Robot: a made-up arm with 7 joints.
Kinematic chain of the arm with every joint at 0, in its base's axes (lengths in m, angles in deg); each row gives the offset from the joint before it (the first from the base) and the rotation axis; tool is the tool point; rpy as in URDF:
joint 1: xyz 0 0 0.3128 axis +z
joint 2: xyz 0 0 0 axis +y
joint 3: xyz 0 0 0.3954 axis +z
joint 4: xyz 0.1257 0 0 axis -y
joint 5: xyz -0.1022 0 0.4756 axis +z
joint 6: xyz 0 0 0 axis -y
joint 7: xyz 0.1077 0 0 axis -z
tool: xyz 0 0 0 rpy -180 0 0
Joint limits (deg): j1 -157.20..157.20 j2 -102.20..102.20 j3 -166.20..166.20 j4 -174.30..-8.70 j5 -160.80..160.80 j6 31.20..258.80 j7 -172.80..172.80
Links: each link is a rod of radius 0.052 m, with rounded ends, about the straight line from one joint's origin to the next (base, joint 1, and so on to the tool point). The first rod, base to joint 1, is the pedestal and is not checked.
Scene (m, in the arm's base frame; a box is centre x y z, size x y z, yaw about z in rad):
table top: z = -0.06
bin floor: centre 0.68 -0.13 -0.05 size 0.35 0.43 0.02 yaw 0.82
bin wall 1: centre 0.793 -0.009 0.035 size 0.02 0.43 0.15 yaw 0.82
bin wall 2: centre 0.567 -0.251 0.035 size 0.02 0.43 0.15 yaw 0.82
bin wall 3: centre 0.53 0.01 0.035 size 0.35 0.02 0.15 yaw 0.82
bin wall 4: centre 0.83 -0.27 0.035 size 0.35 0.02 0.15 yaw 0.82
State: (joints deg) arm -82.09 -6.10 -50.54 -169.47 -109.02 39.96 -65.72
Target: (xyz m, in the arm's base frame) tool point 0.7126 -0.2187 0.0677
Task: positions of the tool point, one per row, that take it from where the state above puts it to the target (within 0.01 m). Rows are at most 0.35 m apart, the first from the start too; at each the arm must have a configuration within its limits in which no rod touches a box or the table.
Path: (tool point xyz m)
1: -0.2126 -0.4005 0.2450
2: -0.0198 -0.5337 0.2641
3: 0.2437 -0.5587 0.2708
4: 0.5110 -0.4488 0.2708
5: 0.7125 -0.2188 0.2738
6: 0.7196 -0.2210 0.1720
7: 0.7126 -0.2187 0.0677

